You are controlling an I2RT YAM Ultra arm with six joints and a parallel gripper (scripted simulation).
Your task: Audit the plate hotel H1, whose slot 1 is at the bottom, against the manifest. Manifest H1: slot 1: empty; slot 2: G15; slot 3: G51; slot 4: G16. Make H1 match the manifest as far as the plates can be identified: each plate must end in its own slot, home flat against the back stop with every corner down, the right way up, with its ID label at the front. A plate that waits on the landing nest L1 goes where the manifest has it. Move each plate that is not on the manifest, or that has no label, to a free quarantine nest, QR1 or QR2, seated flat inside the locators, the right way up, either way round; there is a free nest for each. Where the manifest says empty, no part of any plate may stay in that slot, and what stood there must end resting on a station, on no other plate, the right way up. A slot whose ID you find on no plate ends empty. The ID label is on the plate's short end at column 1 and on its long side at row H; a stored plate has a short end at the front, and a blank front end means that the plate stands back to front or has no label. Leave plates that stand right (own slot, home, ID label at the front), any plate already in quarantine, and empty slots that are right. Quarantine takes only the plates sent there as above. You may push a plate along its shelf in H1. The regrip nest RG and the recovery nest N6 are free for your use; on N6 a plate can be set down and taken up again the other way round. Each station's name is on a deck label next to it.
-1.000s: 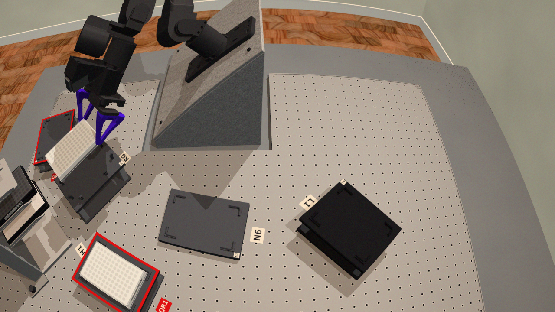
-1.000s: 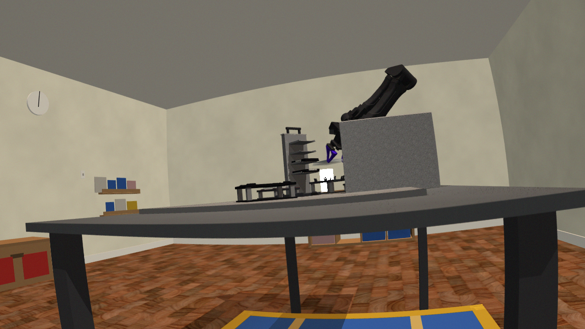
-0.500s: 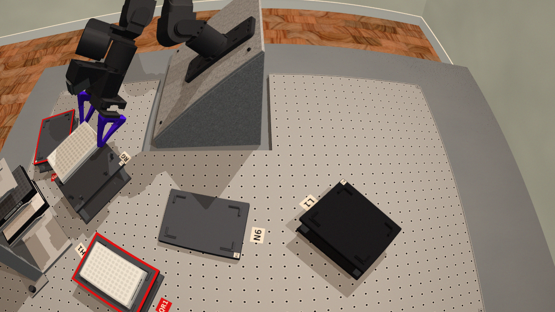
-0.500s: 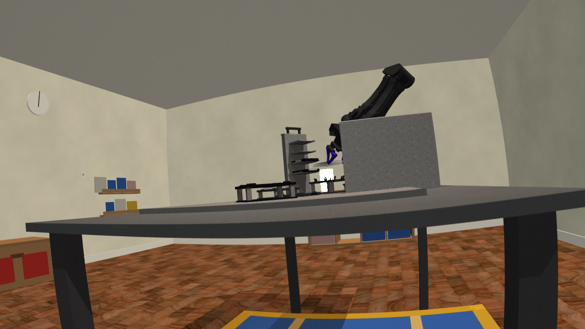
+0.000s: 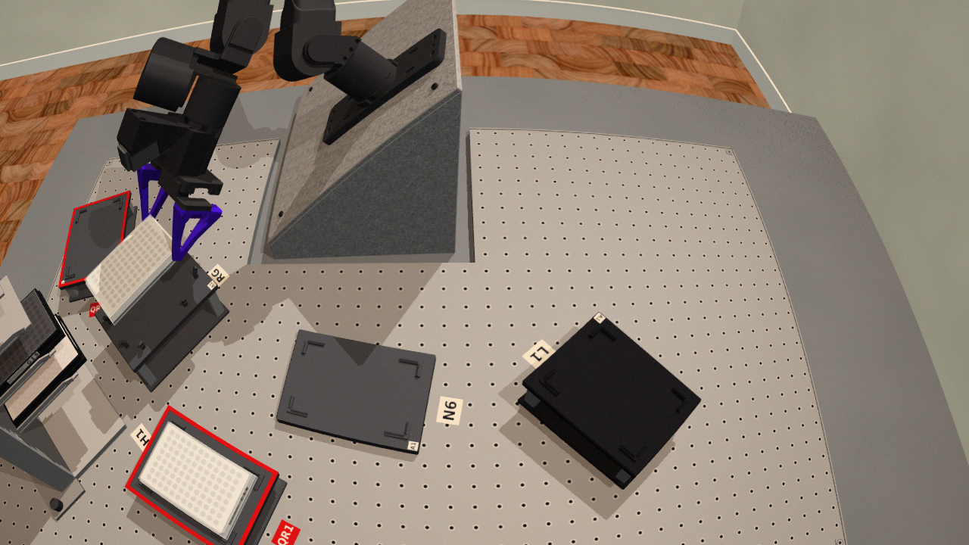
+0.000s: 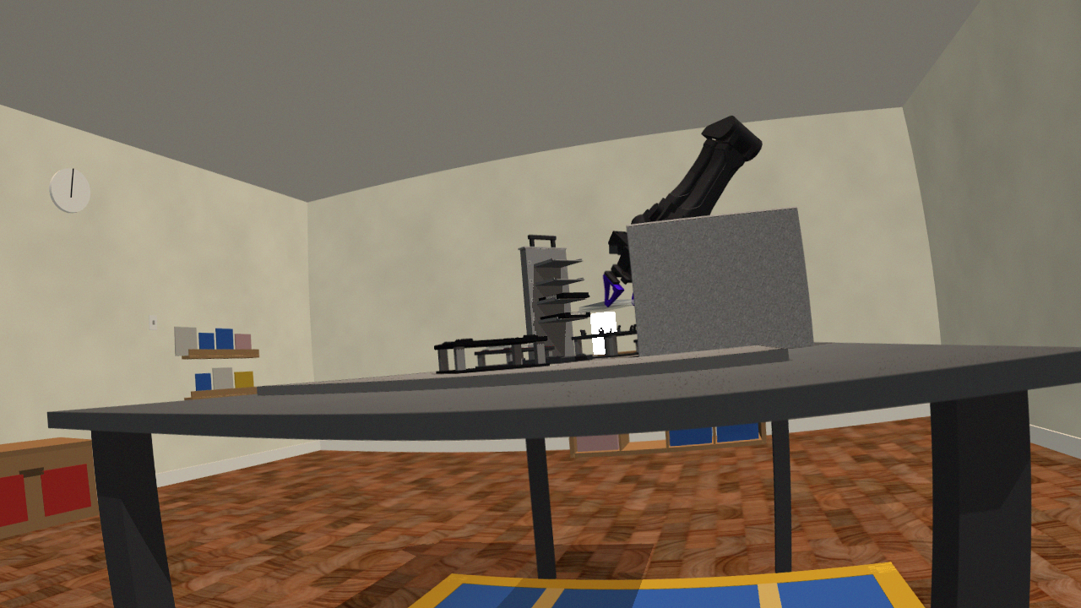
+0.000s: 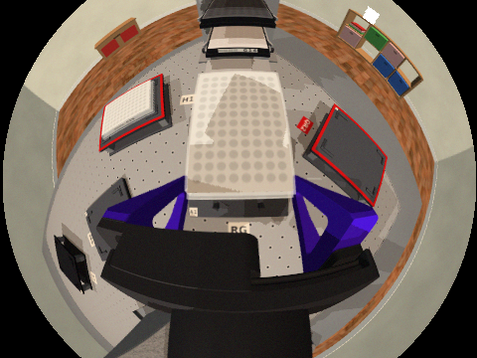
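My hand is 80 mm above the regrip nest RG, 40 mm short of it and 30 mm to the left of it. From my hand the other things lie so: quarantine nest QR2: 210 mm to the right, 100 mm below, 70 mm behind; then quarantine nest QR1: 260 mm ahead, 100 mm below, 70 mm to the left; then recovery nest N6: 240 mm to the left, 130 mm below, 110 mm ahead.
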